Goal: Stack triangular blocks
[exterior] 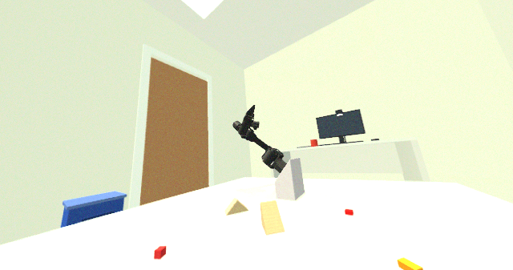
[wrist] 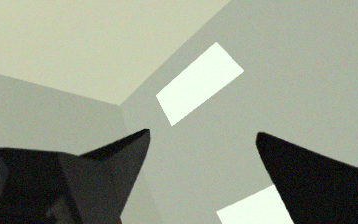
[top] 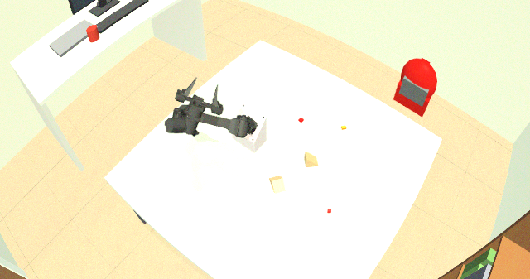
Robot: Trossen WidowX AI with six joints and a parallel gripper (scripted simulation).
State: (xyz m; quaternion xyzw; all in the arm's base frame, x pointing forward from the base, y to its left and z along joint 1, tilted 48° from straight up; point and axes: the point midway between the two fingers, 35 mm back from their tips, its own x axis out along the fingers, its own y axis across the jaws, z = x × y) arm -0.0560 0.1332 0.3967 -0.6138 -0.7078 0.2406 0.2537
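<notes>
My gripper tip is now 270 mm short of the tan triangular block, 90 mm to the right of it and 490 mm above it. Round my gripper tip: red bit (530 mm ahead, 130 mm to the left, 500 mm below); then yellow cube (300 mm ahead, 550 mm to the left, 510 mm below).
</notes>
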